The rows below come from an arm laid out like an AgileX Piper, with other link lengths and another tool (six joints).
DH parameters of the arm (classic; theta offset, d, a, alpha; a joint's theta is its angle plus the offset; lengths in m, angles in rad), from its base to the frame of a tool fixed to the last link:
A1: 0 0.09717 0 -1.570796
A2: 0.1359 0 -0.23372 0
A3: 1.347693 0 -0.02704 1.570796
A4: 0 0.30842 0 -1.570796
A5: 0 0 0 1.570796
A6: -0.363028 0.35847 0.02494 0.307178
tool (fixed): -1.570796 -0.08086 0 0
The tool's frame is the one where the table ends.
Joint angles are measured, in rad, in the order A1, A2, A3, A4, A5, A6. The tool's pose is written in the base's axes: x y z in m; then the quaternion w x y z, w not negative. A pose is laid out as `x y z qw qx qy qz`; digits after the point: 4 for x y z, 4 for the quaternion.
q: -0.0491 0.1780 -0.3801 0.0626 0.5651 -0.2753
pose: 0.3271 0.0000 0.1739 0.2219 -0.6083 0.4244 -0.6330
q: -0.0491 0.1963 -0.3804 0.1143 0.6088 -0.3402
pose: 0.3233 0.0083 0.1575 0.2180 -0.6356 0.4160 -0.6128
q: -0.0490 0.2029 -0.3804 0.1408 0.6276 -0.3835
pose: 0.3213 0.0124 0.1511 0.2159 -0.6491 0.4062 -0.6058
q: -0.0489 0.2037 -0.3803 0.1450 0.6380 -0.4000
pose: 0.3200 0.0131 0.1482 0.2128 -0.6551 0.4012 -0.6038
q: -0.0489 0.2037 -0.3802 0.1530 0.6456 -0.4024
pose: 0.3189 0.0148 0.1465 0.2144 -0.6575 0.4023 -0.5999
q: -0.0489 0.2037 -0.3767 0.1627 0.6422 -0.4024
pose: 0.3193 0.0166 0.1458 0.2181 -0.6568 0.4045 -0.5979
